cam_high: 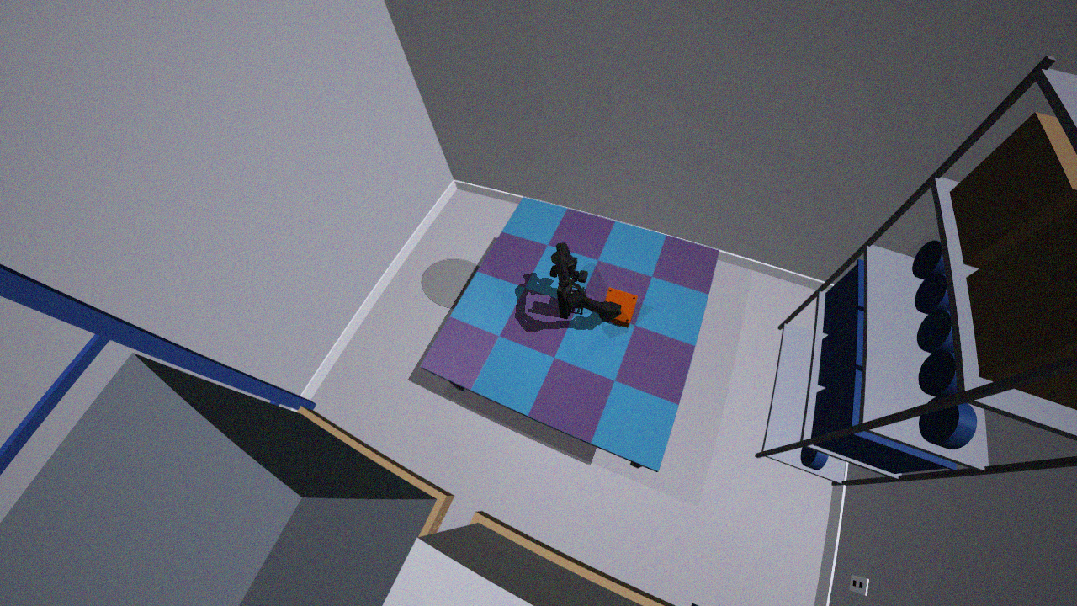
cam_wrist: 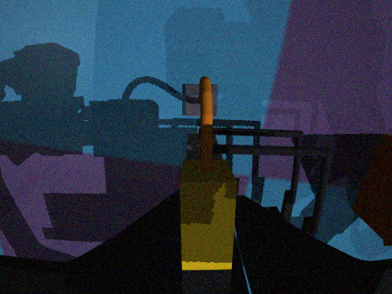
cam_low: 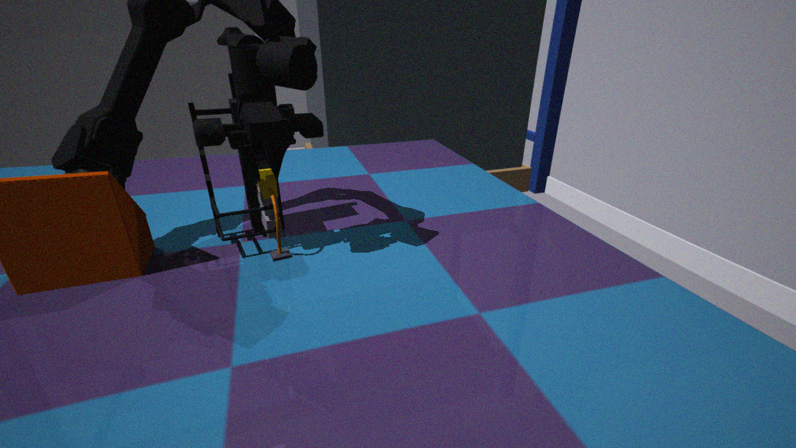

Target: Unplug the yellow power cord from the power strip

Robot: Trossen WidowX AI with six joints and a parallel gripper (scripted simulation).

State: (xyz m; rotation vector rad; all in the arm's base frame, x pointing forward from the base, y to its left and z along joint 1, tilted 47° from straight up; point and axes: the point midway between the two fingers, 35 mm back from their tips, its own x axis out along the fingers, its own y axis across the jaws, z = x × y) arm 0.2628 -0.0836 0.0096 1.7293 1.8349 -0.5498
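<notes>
My gripper tip is 3 cm to the right of the yellow plug and 1 cm past it.
</notes>
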